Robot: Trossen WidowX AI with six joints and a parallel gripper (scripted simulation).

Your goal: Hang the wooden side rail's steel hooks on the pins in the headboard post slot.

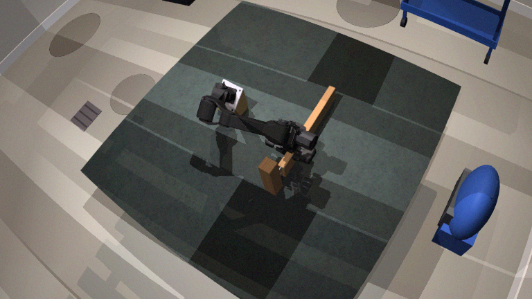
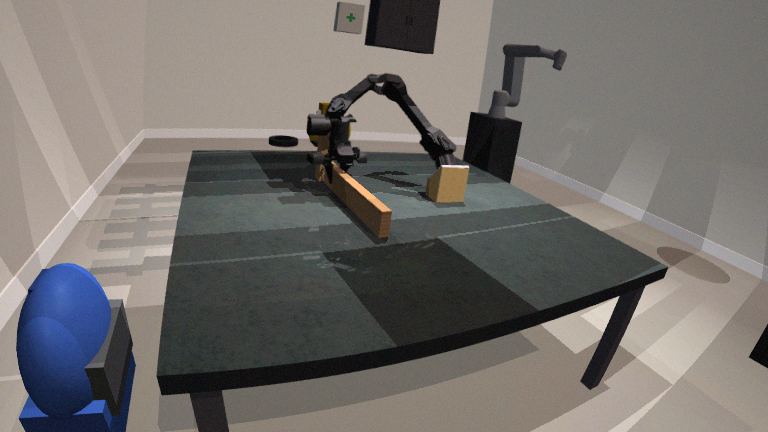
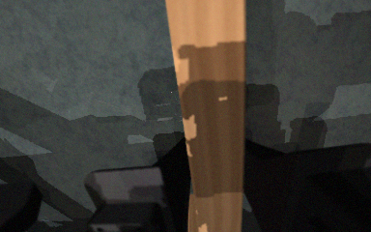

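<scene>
Right now my gripper tip is 1 cm past the headboard post, 13 cm to the left of it and 5 cm below it.
</scene>
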